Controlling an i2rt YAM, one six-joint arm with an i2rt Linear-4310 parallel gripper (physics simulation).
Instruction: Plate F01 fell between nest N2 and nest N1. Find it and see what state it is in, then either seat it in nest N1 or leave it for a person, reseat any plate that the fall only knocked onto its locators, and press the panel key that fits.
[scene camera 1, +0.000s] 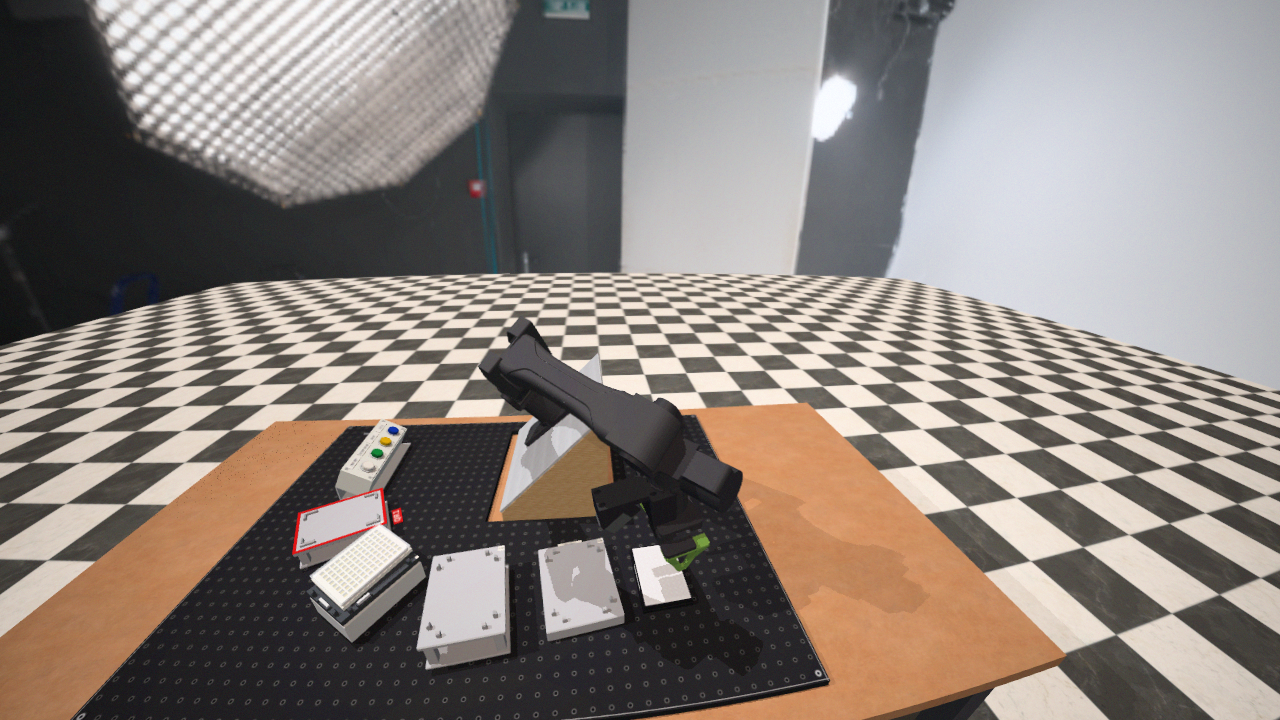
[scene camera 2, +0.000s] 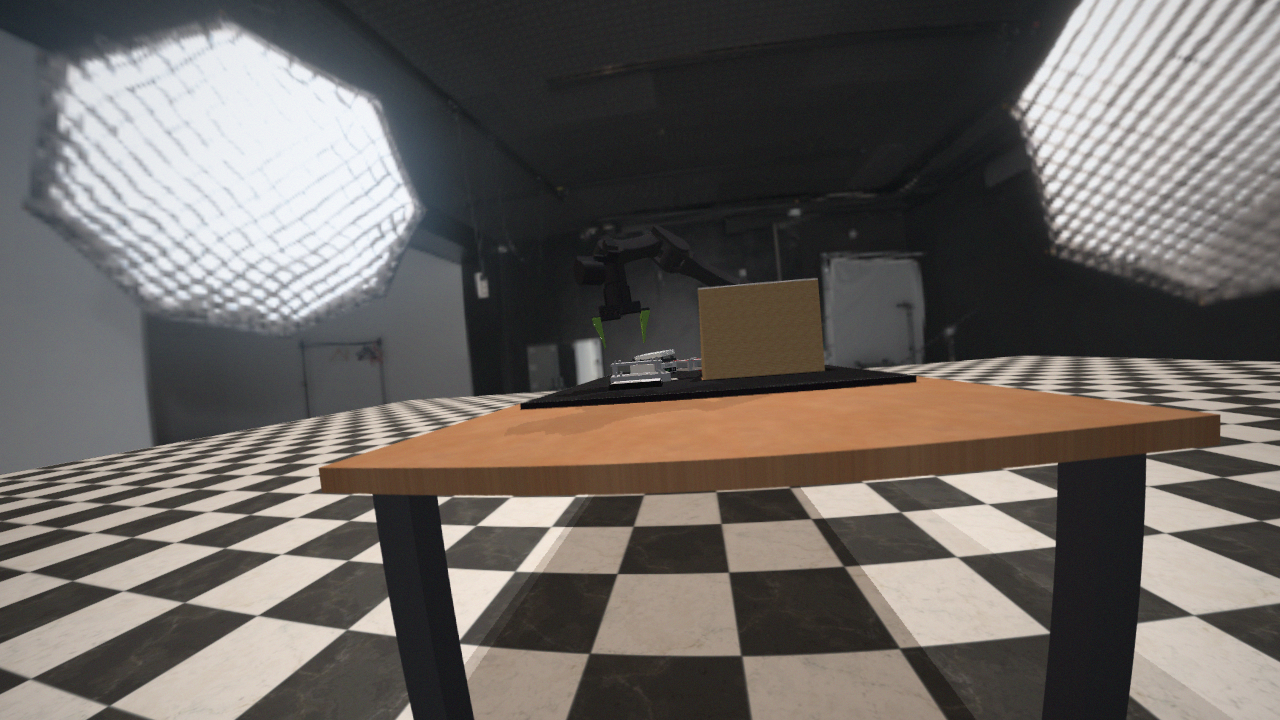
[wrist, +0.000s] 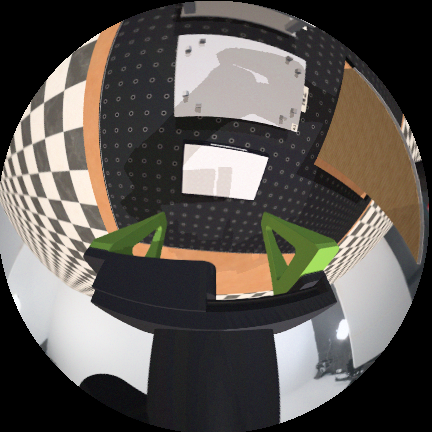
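Where they show: gripper, fingertip midpoint: (scene camera 1: 669, 544) (scene camera 2: 625, 345) (wrist: 213, 217); arm's base at its link origin: (scene camera 1: 556, 416) (scene camera 2: 761, 324).
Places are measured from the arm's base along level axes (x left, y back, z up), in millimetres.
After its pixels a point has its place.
My gripper (scene camera 1: 684, 560) @[x 243, y -340, z -33 mm] (scene camera 2: 623, 344) @[x 243, y -340, z -33 mm] (wrist: 213, 217) @[x 243, y -340, z -33 mm] is open and empty, above the mat near a small white rectangular block (scene camera 1: 657, 582) @[x 229, y -343, z -123 mm] (wrist: 197, 157) @[x 221, y -365, z -123 mm]. Nest N2 (scene camera 1: 572, 604) @[x 90, y -395, z -114 mm] (wrist: 187, 72) @[x 115, y -412, z -114 mm] is a low grey platform with corner pins, with no plate on it. The taller nest N1 (scene camera 1: 465, 595) @[x -72, y -411, z -83 mm] stands left of it, also bare on top; part of it shows at the top edge of the wrist view (wrist: 240, 10). Plate F01 cannot be made out between them. A white many-welled plate (scene camera 1: 364, 565) @[x -246, y -391, z -59 mm] lies on a dark-topped box; its seating is unclear. The panel (scene camera 1: 356, 479) @[x -421, y -163, z -81 mm] has blue, yellow, green and white keys.
A red-rimmed platform (scene camera 1: 344, 519) @[x -385, y -263, z -98 mm] stands between the panel and the boxed plate. A large wooden wedge (scene camera 1: 559, 488) @[x 35, y -175, z -64 mm] (scene camera 2: 760, 331) @[x 112, y -10, z -23 mm] (wrist: 380, 130) @[x 37, y -175, z -39 mm] with a grey sloping face stands behind the nests. All stand on a black perforated mat (scene camera 1: 268, 644) @[x -374, y -492, z -137 mm] on a wooden table (scene camera 1: 859, 501) @[x 716, y -120, z -150 mm] (scene camera 2: 716, 438) @[x 763, y -91, z -150 mm].
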